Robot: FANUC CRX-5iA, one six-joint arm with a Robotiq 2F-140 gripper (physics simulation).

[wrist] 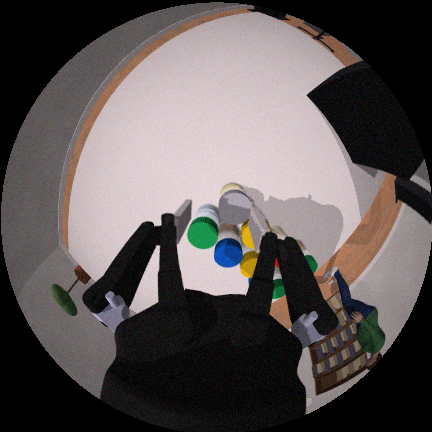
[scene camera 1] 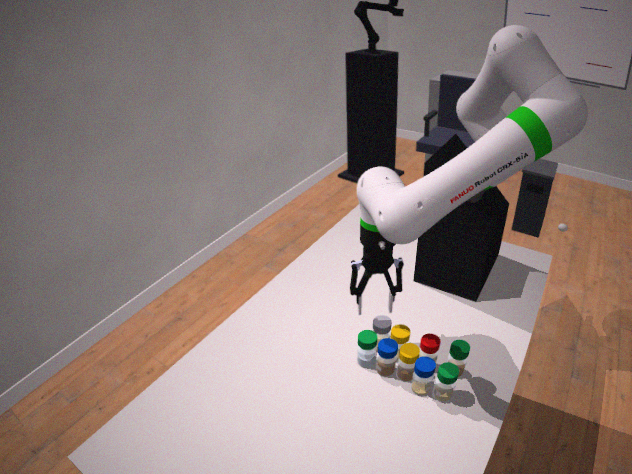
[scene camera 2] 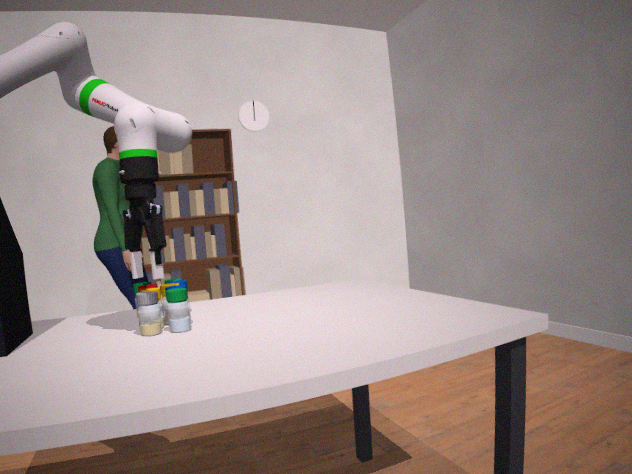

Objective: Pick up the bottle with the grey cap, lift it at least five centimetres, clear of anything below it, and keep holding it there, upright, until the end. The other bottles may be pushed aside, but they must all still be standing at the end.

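Places are measured from the arm's base along level axes (x right, y ahead, z up), in centimetres.
Pixels of known places: gripper, fingertip midpoint: (wrist: 220, 212) (scene camera 1: 374, 310) (scene camera 2: 148, 278).
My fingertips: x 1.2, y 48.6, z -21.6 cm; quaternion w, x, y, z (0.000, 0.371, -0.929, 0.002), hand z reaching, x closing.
Note:
Ahead of a thing's pixels: the offset from my fingertips to its top centre. Level surfaces: height alone.
The grey-capped bottle @(dx -2.1, dy -1.1, dz -3.8 cm) (scene camera 1: 381, 324) (scene camera 2: 149, 312) (wrist: 234, 206) stands upright at the corner of the group, partly hidden by neighbours in scene camera 1. My gripper (scene camera 1: 375, 310) (scene camera 2: 147, 276) (wrist: 220, 212) points down, part-way open and empty, with its fingertips above the cap tops. A green-capped bottle @(dx -2.4, dy +6.3, dz -3.8 cm) (scene camera 1: 367, 340) (scene camera 2: 178, 309) (wrist: 203, 233) stands beside the grey-capped one. A yellow-capped bottle @(dx -8.4, dy -1.1, dz -3.8 cm) (scene camera 1: 400, 334) (wrist: 248, 234) is on its other side, partly covered by the right finger in the wrist view. A blue-capped bottle @(dx -8.7, dy +5.6, dz -3.8 cm) (scene camera 1: 387, 348) (wrist: 228, 252) stands close by.
Further upright bottles have a second yellow cap @(dx -14.4, dy +3.5, dz -3.8 cm) (scene camera 1: 409, 353) (wrist: 249, 264), a red cap @(dx -17.0, dy -3.0, dz -3.8 cm) (scene camera 1: 430, 343), a second blue cap @(dx -20.4, dy +5.2, dz -3.8 cm) (scene camera 1: 424, 366) and green caps @(dx -25.0, dy -5.9, dz -3.8 cm) (scene camera 1: 459, 349) @(dx -26.4, dy +3.4, dz -3.8 cm) (scene camera 1: 448, 372). All are on the white table @(dz -14.3 cm) (scene camera 1: 245, 387) (scene camera 2: 306, 346). The black robot pedestal (scene camera 1: 456, 255) stands behind.

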